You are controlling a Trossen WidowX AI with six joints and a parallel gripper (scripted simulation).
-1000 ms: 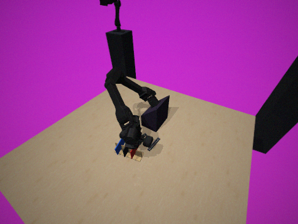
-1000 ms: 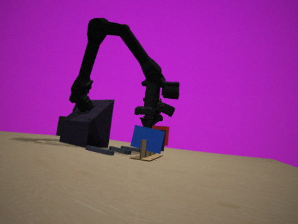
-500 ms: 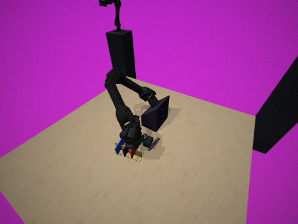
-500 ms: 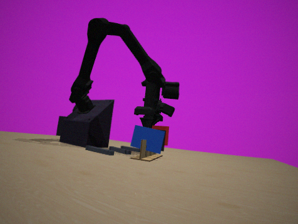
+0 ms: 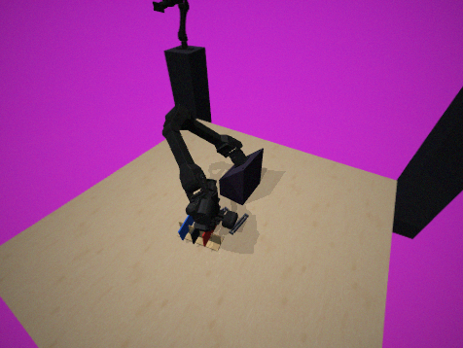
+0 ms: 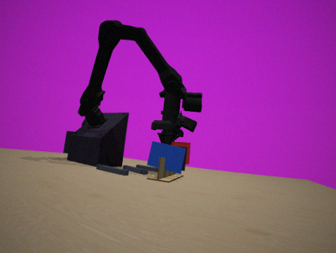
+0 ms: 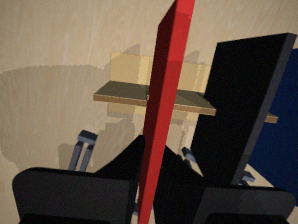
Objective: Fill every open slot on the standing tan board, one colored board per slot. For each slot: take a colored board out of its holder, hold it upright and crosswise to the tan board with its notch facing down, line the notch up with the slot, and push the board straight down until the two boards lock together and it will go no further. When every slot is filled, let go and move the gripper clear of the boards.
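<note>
My gripper tip is 3 cm short of the red board. Also, from my gripper tip: black board: 3 cm ahead, 5 cm to the right, 1 cm below; blue board: 4 cm ahead, 10 cm to the right, 1 cm below; tan board: 3 cm ahead, 5 cm to the right, 4 cm below.
</note>
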